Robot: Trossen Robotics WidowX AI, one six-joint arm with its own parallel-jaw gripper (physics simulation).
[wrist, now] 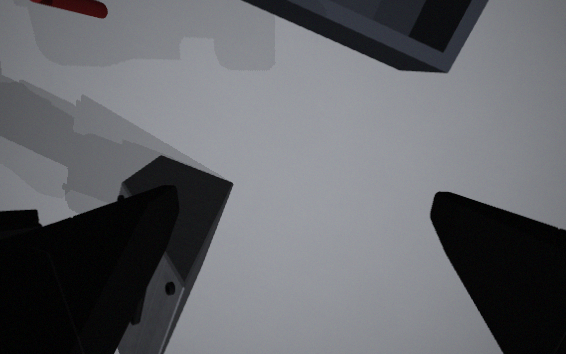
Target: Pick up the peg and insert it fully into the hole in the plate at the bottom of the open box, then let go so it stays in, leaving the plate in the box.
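Places are measured from the arm's base along level axes (x down, y ahead, z right), in centimetres.
Pixels of known places: gripper, fingertip midpoint: (305, 201).
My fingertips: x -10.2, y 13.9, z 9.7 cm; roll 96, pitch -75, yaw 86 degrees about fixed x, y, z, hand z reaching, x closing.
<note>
For each thing: its middle in the pictures, then the offset to it from my fingertips. "*": a spot on its surface instead. Level surfaces: height alone.
- peg, surface spot: (80, 7) * dx +18.4, dy +3.6, dz -19.9 cm
- open box, surface spot: (425, 53) * dx +12.6, dy +7.4, dz +6.8 cm
- pale surface, surface height: dx +22.4 cm
A red rod, which looks like the peg (80, 7), lies at the top left of the wrist view, cut off by the upper edge. The open box (425, 53) shows in part at the top right, with its near corner and some of its dark inside. The plate and its hole cannot be made out. My gripper (305, 201) is wide open with nothing between its fingers. Both the peg and the box are beyond the fingertips, apart from them.
A dark block (205, 207) with a grey side and small dark round marks shows at the lower left, partly hidden behind the left finger. Shadows of the arm fall on the pale surface (320, 130) at the left and upper left.
</note>
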